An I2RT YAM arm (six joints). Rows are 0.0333 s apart.
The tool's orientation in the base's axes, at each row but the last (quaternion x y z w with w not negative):
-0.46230 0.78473 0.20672 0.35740
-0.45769 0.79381 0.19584 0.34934
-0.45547 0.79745 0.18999 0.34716
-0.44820 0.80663 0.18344 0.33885
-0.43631 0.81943 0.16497 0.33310
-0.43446 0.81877 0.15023 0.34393
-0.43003 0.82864 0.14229 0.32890
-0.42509 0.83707 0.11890 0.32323
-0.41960 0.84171 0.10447 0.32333
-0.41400 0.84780 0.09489 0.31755
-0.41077 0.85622 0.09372 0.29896
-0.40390 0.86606 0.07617 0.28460
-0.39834 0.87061 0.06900 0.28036
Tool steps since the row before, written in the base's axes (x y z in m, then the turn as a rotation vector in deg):
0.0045 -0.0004 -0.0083 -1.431 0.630 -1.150
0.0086 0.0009 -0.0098 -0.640 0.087 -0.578
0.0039 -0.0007 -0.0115 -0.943 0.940 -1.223
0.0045 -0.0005 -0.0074 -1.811 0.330 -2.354
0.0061 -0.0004 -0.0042 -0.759 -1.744 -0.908
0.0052 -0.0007 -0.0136 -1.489 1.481 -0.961
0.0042 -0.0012 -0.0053 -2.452 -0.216 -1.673
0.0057 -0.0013 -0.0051 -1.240 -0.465 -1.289
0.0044 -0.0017 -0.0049 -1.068 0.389 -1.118
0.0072 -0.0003 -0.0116 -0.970 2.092 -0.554
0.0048 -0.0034 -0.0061 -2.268 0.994 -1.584
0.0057 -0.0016 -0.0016 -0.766 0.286 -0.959
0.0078 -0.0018 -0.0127 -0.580 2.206 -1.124
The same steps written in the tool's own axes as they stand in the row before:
0.0050 -0.0041 0.0069 0.955 1.564 0.641
0.0038 -0.0069 0.0105 0.589 0.602 0.207
0.0074 -0.0036 0.0089 0.654 1.308 1.063
0.0039 -0.0040 0.0066 2.144 1.728 1.161
0.0007 -0.0052 0.0053 1.983 -0.341 -0.626
0.0079 -0.0039 0.0116 0.341 2.119 0.853
0.0025 -0.0038 0.0051 2.265 1.928 0.095
0.0017 -0.0049 0.0058 1.656 0.792 0.217
0.0023 -0.0040 0.0050 0.927 1.177 0.546
0.0041 -0.0045 0.0122 -0.559 2.133 0.873
0.0035 -0.0053 0.0056 1.387 2.498 0.690
-0.0010 -0.0051 0.0032 0.736 0.852 0.566
0.0040 -0.0056 0.0133 -0.529 2.026 1.443

